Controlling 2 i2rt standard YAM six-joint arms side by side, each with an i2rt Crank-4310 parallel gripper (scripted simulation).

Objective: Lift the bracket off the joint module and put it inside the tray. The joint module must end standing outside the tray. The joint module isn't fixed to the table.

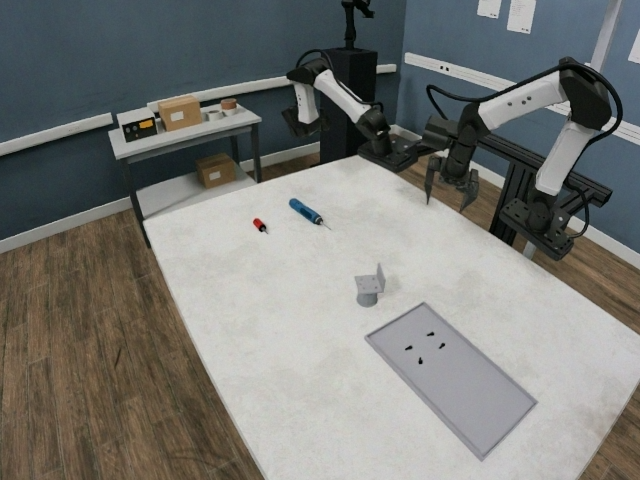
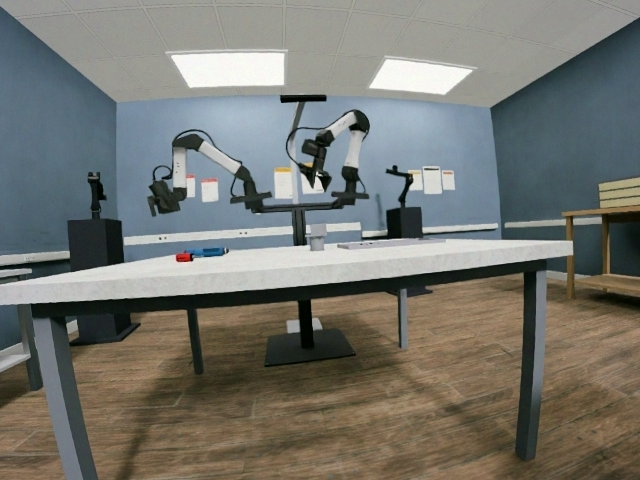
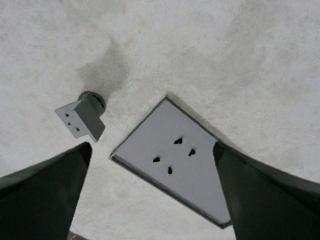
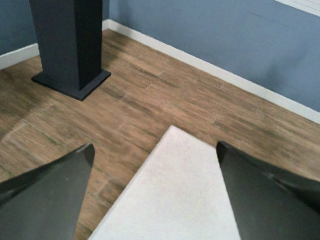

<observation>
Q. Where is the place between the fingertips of my right gripper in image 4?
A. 155,144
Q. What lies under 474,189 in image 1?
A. My left gripper.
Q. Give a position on a grey bracket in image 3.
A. At 81,114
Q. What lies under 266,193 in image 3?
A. My left gripper.
</observation>
